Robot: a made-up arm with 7 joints.
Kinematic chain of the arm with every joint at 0, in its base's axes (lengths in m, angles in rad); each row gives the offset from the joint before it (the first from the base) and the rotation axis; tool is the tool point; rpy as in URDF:
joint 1: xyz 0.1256 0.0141 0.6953 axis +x
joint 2: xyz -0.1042 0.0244 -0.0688 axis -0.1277 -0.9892 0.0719
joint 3: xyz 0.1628 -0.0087 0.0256 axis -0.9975 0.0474 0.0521
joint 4: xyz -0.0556 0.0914 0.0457 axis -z
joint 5: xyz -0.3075 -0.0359 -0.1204 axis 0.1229 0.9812 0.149
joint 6: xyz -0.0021 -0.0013 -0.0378 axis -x
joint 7: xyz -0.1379 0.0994 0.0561 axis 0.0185 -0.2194 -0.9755
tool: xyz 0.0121 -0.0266 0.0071 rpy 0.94 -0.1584 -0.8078
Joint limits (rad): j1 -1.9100..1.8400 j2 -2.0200..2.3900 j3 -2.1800..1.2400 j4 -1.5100..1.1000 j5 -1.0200..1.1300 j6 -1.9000..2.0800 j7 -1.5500..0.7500
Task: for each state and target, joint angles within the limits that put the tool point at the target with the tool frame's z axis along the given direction. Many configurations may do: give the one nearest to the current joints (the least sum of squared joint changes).
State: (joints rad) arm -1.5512 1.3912 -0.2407 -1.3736 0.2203 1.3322 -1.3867
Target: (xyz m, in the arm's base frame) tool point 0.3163 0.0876 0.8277 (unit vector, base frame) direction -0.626 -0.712 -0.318
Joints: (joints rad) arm -1.2654 1.9929 -0.7033 -1.4375 0.1099 1.3827 -1.5500
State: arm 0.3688 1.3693 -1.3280 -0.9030 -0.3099 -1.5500 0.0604
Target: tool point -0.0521 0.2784 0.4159 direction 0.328 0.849 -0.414
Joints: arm 0.4685 0.9198 -1.6019 -0.3389 -0.3145 -1.6219 0.1503
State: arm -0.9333 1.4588 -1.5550 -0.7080 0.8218 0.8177 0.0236
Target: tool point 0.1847 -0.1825 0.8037 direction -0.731 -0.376 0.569
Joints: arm -1.0175 1.7799 -0.8832 -1.0940 1.0767 0.7958 0.3322
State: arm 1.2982 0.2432 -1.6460 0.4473 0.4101 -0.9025 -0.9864
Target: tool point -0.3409 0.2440 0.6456 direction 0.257 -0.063 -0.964
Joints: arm 0.6018 1.0033 -1.1458 0.4197 0.0120 -0.5082 -0.6455
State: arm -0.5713 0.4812 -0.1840 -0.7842 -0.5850 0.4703 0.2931
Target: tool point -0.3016 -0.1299 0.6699 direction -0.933 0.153 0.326
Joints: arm -1.0783 -0.0054 0.1470 -0.4225 -0.2333 0.3018 0.6140
